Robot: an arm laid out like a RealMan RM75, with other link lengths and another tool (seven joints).
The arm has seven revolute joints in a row. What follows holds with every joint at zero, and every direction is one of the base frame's.
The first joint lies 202 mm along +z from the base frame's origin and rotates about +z.
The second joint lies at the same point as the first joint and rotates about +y.
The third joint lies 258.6 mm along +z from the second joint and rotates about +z.
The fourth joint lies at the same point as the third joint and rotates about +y.
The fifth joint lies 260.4 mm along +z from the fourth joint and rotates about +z.
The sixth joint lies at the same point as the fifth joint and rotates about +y.
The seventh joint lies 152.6 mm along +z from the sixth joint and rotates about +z.
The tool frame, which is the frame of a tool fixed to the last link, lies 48 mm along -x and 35 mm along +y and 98 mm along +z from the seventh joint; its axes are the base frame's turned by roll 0, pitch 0.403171 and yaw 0.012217 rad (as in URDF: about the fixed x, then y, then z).
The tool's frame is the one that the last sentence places.
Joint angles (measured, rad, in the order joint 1, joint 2, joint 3, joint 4, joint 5, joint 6, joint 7), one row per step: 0.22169 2.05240 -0.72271 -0.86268 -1.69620 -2.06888 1.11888; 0.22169 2.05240 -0.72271 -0.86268 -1.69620 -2.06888 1.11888; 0.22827 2.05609 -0.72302 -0.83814 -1.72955 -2.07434 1.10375; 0.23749 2.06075 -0.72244 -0.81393 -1.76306 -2.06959 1.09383; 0.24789 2.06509 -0.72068 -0.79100 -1.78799 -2.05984 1.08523; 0.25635 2.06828 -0.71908 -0.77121 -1.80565 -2.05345 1.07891
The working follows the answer.
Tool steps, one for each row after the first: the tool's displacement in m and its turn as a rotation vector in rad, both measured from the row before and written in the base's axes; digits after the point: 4 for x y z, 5 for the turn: 0.0000 0.0000 0.0000 0.00000 0.00000 0.00000; 0.0021 -0.0038 -0.0080 -0.02920 -0.00358 0.00031; 0.0018 -0.0010 -0.0087 -0.02676 -0.00596 -0.00709; 0.0009 0.0009 -0.0075 -0.01737 -0.00335 -0.00779; 0.0004 0.0004 -0.0056 -0.01422 0.00020 -0.00567
Tool pose at each row, in the base's axes (x y z in m, rotation vector in rad; rounded; the steps above come from the unrounded poses): 0.1975 0.2462 -0.0115 -2.89226 0.16542 0.54662; 0.1975 0.2462 -0.0115 -2.89226 0.16542 0.54662; 0.1996 0.2424 -0.0195 -2.92140 0.17387 0.54354; 0.2014 0.2414 -0.0281 -2.94683 0.19214 0.53547; 0.2023 0.2423 -0.0356 -2.96233 0.20886 0.53046; 0.2027 0.2427 -0.0412 -2.97454 0.22191 0.53079

